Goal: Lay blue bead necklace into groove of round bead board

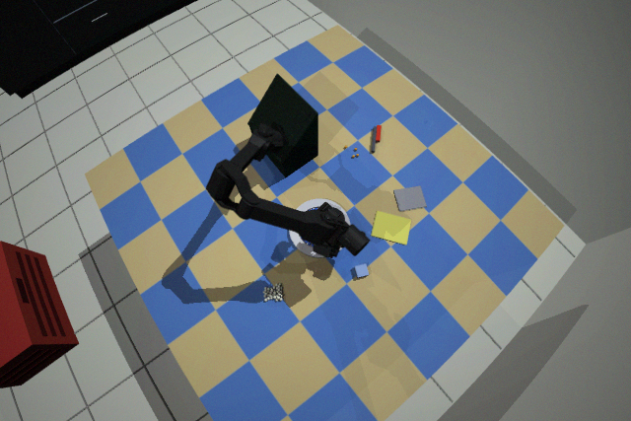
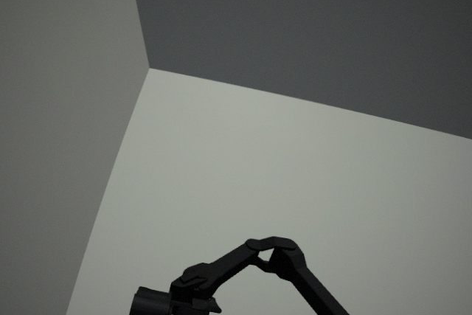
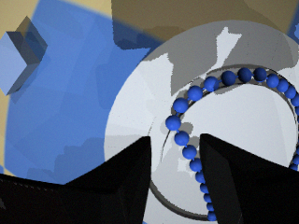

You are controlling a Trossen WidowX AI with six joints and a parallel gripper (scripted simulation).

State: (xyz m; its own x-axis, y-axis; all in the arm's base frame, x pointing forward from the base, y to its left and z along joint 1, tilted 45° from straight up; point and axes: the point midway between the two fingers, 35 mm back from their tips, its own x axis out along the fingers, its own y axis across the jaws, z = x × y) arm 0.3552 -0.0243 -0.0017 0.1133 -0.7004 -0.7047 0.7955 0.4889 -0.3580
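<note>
Right now the round white bead board is 60 mm behind my gripper tip and 30 mm below it. From my gripper tip the other things lie so: small blue cube 130 mm ahead, 30 mm to the left, 30 mm below; then grey square 20 mm ahead, 320 mm to the left, 40 mm below; then yellow pad 60 mm ahead, 200 mm to the left, 40 mm below.
</note>
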